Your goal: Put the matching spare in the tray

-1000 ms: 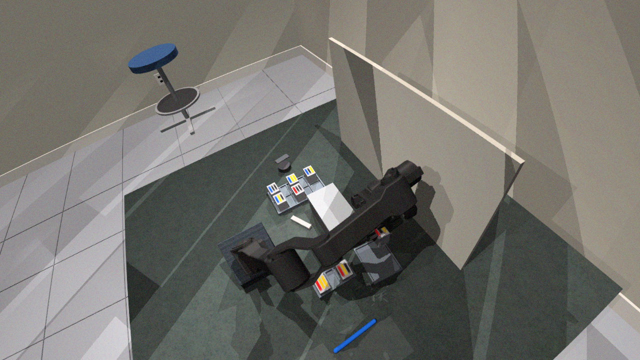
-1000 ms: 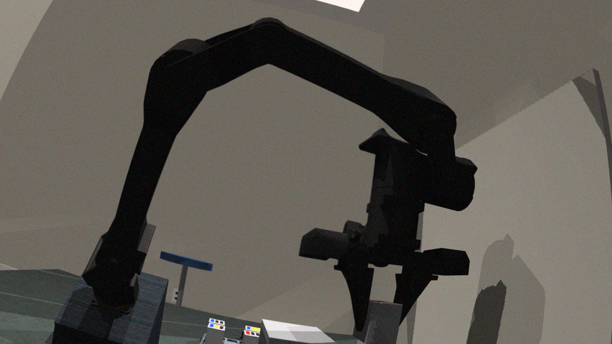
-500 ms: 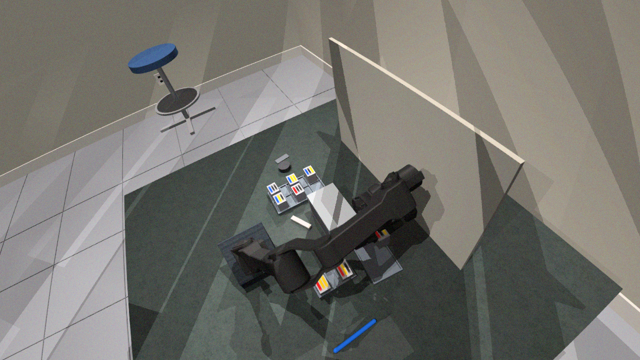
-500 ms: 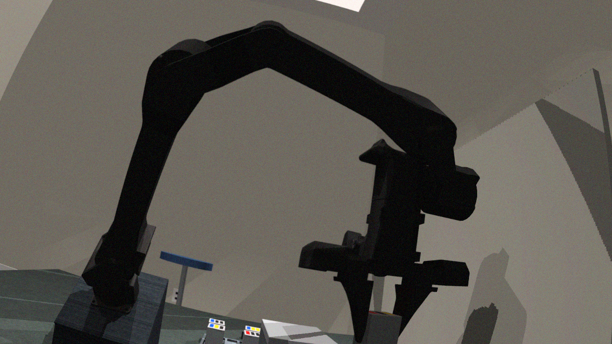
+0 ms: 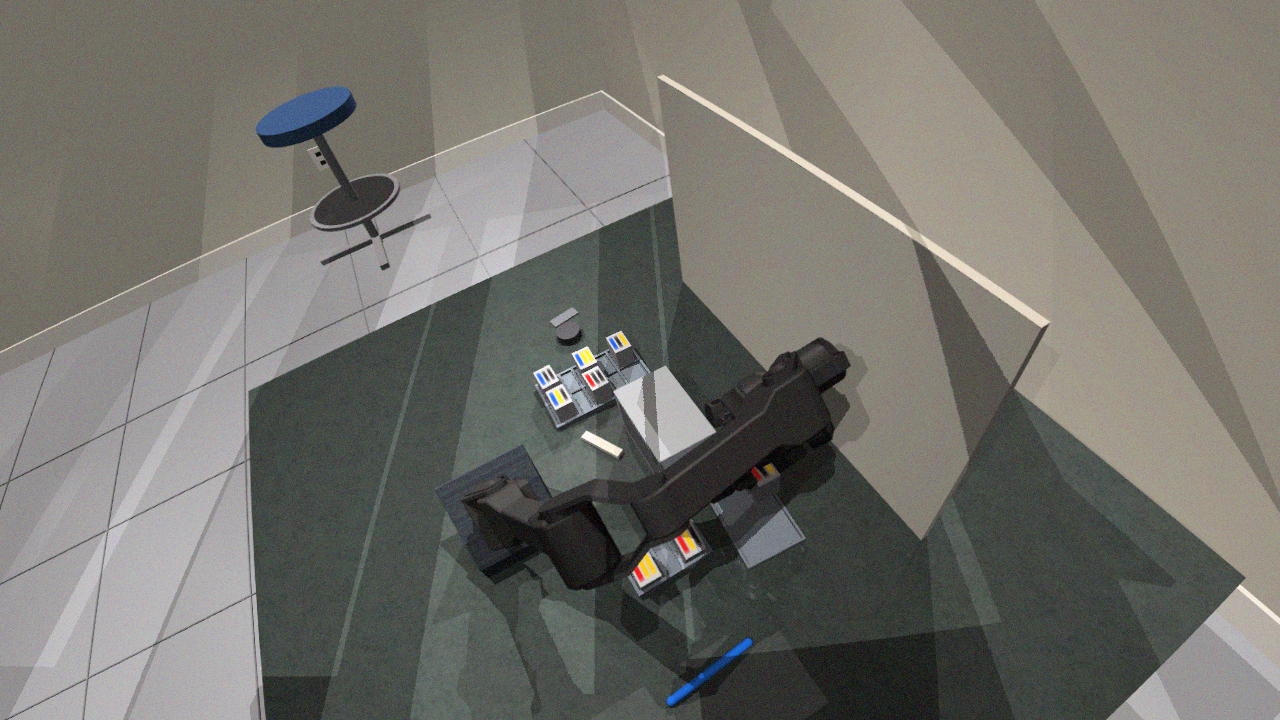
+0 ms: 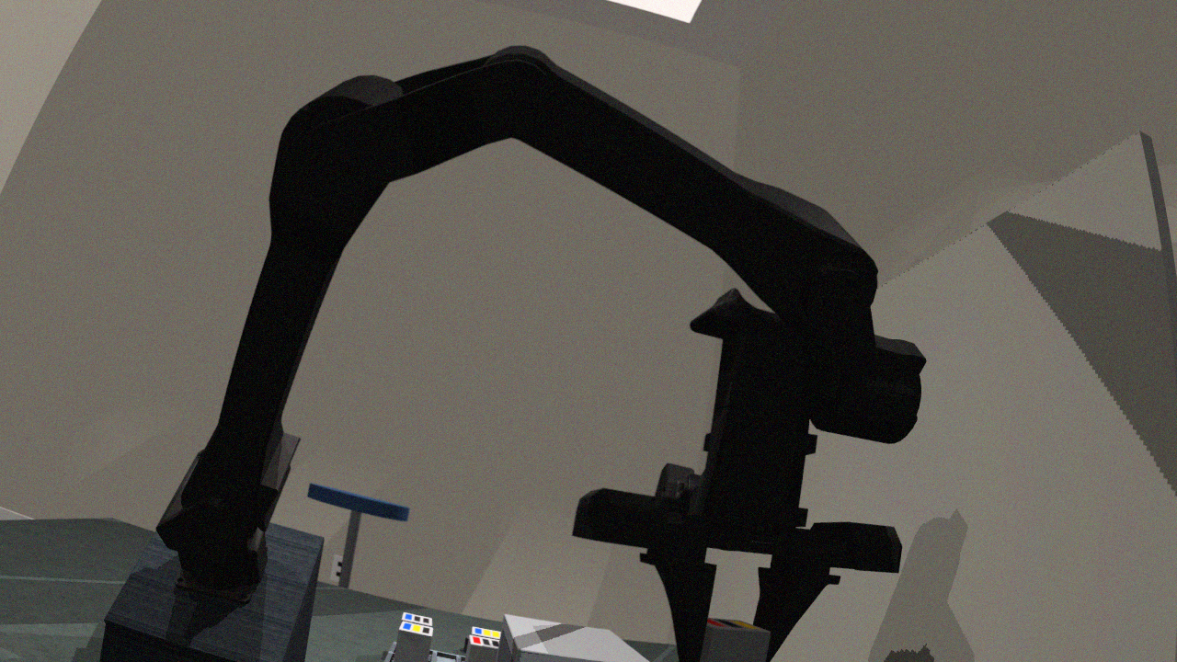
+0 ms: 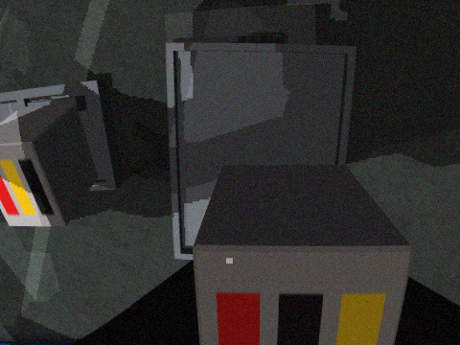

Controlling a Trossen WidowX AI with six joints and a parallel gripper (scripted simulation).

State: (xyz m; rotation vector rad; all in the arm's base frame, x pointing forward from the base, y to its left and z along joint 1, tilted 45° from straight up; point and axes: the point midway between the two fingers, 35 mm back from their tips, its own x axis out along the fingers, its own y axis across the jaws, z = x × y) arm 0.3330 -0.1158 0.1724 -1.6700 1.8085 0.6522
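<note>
My gripper tip is now 110 mm above the grey tray and 10 mm past it. The rest, counted from my gripper tip: wall panel: 200 mm ahead, 180 mm to the left, 110 mm above; then mounted unit: 200 mm to the left, 60 mm below, 40 mm behind; then blue pen: 190 mm behind, 140 mm to the right, 110 mm below.
</note>
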